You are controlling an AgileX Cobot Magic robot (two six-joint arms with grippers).
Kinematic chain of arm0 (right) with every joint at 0, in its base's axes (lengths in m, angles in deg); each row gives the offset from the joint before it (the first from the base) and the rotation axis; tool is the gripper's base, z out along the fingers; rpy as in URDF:
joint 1: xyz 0 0 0.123 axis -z
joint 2: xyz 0 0 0 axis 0.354 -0.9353 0
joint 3: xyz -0.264 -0.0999 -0.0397 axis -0.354 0.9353 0
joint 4: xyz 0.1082 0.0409 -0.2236 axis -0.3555 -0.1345 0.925
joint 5: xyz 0 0 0 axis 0.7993 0.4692 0.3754
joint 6: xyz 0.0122 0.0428 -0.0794 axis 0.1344 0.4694 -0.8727
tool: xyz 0 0 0 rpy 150.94 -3.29 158.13
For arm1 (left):
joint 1: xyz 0 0 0.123 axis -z
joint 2: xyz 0 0 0 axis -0.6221 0.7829 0
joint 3: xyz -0.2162 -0.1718 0.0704 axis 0.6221 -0.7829 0
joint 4: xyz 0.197 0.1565 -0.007 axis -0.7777 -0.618 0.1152
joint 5: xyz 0 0 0 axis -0.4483 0.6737 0.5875
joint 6: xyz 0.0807 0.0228 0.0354 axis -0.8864 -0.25 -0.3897
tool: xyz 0 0 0 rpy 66.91 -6.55 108.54
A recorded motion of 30 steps. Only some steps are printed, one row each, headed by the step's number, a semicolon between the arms.
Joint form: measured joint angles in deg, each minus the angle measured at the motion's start. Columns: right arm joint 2, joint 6, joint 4, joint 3, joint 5, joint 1; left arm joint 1, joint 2, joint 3, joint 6, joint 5, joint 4.
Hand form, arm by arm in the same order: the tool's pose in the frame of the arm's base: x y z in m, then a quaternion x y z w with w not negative. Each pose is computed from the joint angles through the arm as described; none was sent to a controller.
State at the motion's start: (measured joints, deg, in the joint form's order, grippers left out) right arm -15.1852 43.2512 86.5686 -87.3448 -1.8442 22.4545; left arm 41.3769 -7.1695 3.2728 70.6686 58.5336 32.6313
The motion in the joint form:
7: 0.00 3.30 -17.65 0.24 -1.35 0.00; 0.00 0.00 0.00 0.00 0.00 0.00
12: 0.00 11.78 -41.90 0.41 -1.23 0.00; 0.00 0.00 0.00 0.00 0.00 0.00
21: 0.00 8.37 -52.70 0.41 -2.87 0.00; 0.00 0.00 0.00 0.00 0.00 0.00
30: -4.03 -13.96 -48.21 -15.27 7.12 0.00; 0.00 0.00 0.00 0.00 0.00 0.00
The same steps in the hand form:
7: 0.0533 0.0050 0.1749 0.16216 0.77899 0.15002 0.58683; 0.0526 -0.0006 0.1694 -0.05547 0.80553 -0.05605 0.58728
12: 0.0533 0.0171 0.1792 0.32188 0.70858 0.35876 0.51535; 0.0526 -0.0006 0.1694 -0.05547 0.80553 -0.05605 0.58728
21: 0.0538 0.0198 0.1848 0.34618 0.67431 0.41191 0.50576; 0.0526 -0.0006 0.1694 -0.05547 0.80553 -0.05605 0.58728
30: 0.0422 0.0283 0.2584 0.12850 0.73071 0.30755 0.59579; 0.0526 -0.0006 0.1694 -0.05547 0.80553 -0.05605 0.58728

